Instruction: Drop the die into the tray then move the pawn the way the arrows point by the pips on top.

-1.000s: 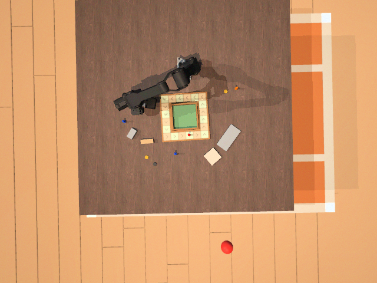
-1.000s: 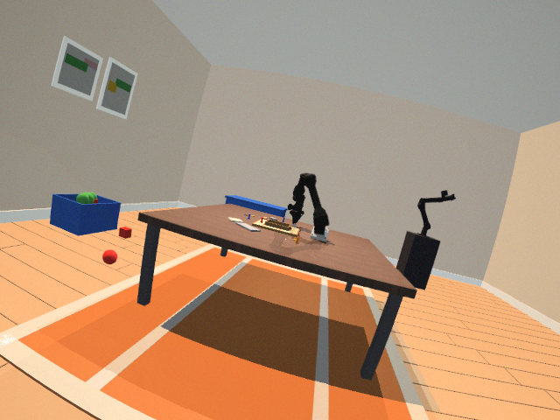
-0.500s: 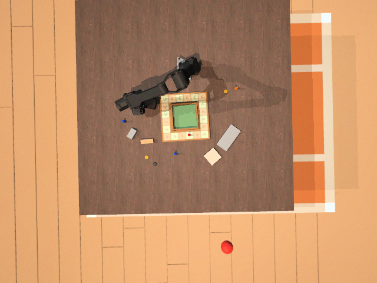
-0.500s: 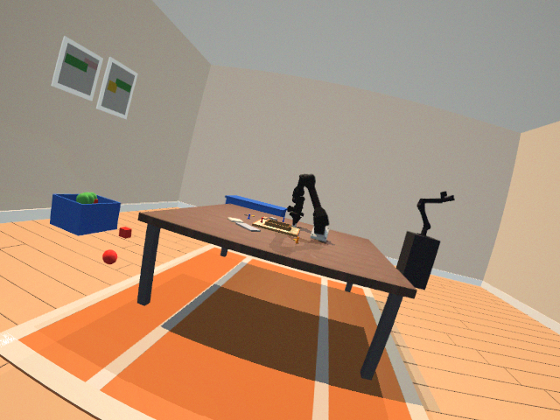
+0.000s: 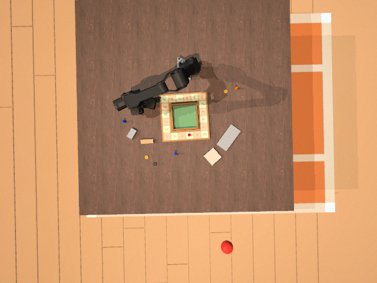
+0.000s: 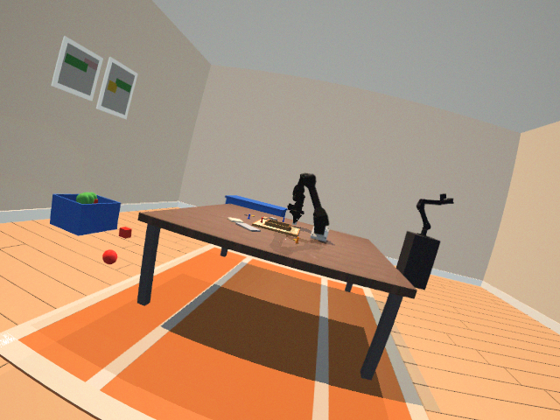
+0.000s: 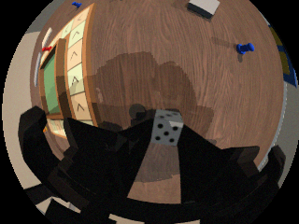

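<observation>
The red pawn is 270 mm to the left of my gripper tip and 190 mm ahead of it. Also, from my gripper tip: small grey block: 170 mm ahead, 70 mm to the right, 20 mm below; wooden block: 220 mm ahead, 20 mm to the left, 20 mm below; white die: right at my gripper tip.
</observation>
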